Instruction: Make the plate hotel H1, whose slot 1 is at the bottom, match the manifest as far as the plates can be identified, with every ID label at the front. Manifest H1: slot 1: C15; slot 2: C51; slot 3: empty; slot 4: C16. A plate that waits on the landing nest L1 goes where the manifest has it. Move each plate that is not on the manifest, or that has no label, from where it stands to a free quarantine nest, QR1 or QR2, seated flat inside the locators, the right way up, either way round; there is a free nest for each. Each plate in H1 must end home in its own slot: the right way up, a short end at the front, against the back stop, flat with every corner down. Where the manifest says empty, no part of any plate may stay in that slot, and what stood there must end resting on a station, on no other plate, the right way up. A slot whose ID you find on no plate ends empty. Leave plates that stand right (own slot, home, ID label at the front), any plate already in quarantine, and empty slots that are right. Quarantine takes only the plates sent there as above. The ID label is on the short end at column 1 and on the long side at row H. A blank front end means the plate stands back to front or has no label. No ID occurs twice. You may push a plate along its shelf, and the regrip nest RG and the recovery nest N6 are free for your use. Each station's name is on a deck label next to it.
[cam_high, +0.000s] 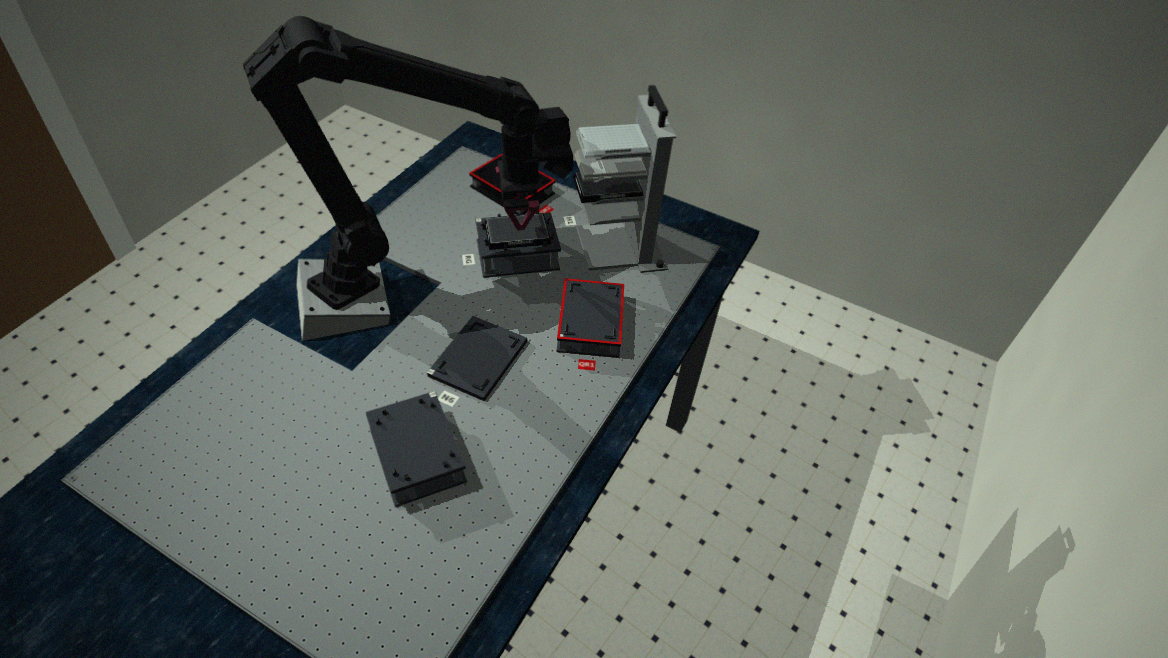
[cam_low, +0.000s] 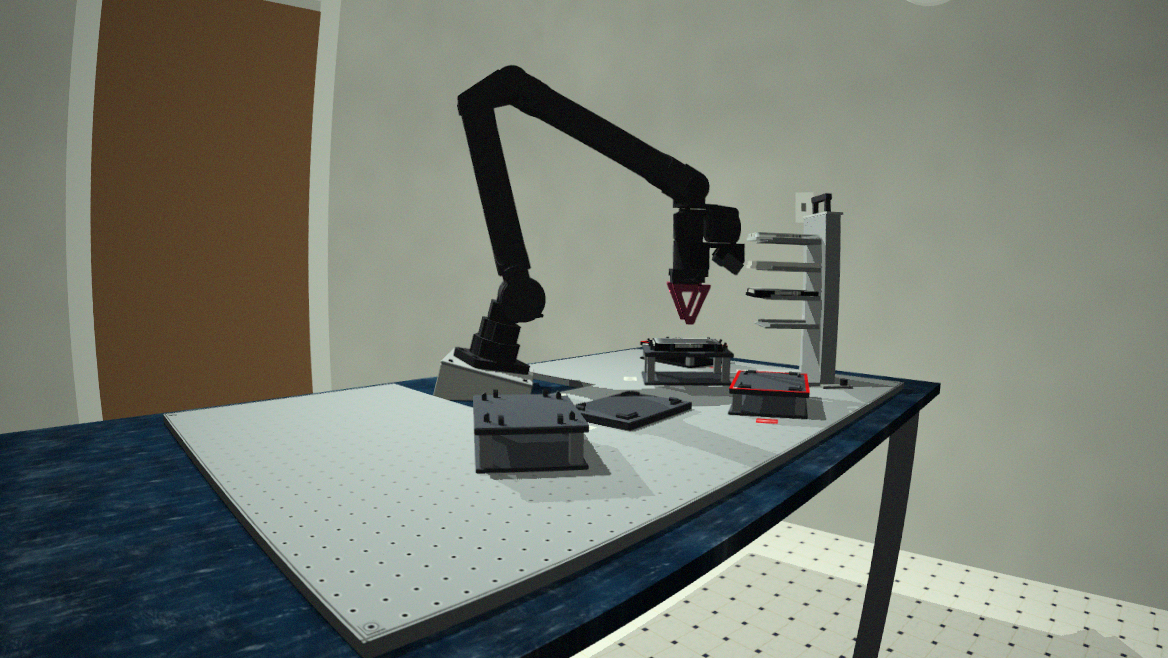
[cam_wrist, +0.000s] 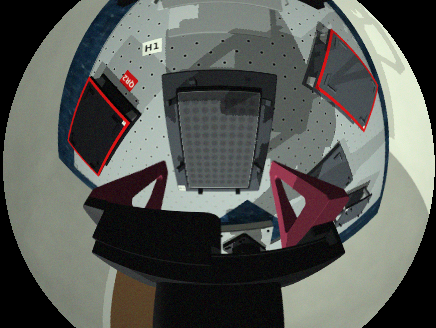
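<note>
My gripper is now 6 cm above the raised regrip nest RG. The rest, counted from my hand: quarantine nest QR1: 24 cm ahead, 8 cm below, 7 cm to the right; then plate hotel H1: 20 cm to the left, 18 cm ahead, 4 cm above; then quarantine nest QR2: 17 cm to the left, 15 cm behind, 8 cm below.
</note>
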